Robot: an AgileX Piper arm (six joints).
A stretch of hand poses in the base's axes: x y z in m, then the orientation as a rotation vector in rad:
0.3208 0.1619 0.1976 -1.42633 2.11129 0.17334
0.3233 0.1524 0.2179 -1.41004 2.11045 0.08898
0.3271 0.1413 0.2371 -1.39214 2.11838 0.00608
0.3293 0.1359 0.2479 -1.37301 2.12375 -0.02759
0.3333 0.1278 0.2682 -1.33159 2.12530 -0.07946
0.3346 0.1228 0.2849 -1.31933 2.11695 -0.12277
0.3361 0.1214 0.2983 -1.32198 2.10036 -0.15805
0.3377 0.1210 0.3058 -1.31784 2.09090 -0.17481
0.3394 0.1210 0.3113 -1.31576 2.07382 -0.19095
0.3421 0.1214 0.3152 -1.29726 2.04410 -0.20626
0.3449 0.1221 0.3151 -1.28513 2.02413 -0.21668
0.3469 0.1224 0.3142 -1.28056 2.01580 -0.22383
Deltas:
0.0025 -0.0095 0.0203 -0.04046 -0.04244 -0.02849
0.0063 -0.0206 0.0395 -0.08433 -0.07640 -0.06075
0.0085 -0.0260 0.0503 -0.09814 -0.09174 -0.08212
0.0125 -0.0341 0.0706 -0.11220 -0.12361 -0.12051
0.0138 -0.0391 0.0873 -0.13048 -0.15043 -0.13508
0.0153 -0.0405 0.1007 -0.14739 -0.17585 -0.13548
0.0169 -0.0409 0.1082 -0.15264 -0.19077 -0.13863
0.0186 -0.0409 0.1137 -0.15560 -0.21082 -0.13772
0.0213 -0.0405 0.1176 -0.14640 -0.24572 -0.14307
0.0241 -0.0398 0.1175 -0.14053 -0.26915 -0.14650
0.0261 -0.0395 0.1166 -0.14015 -0.27978 -0.14823

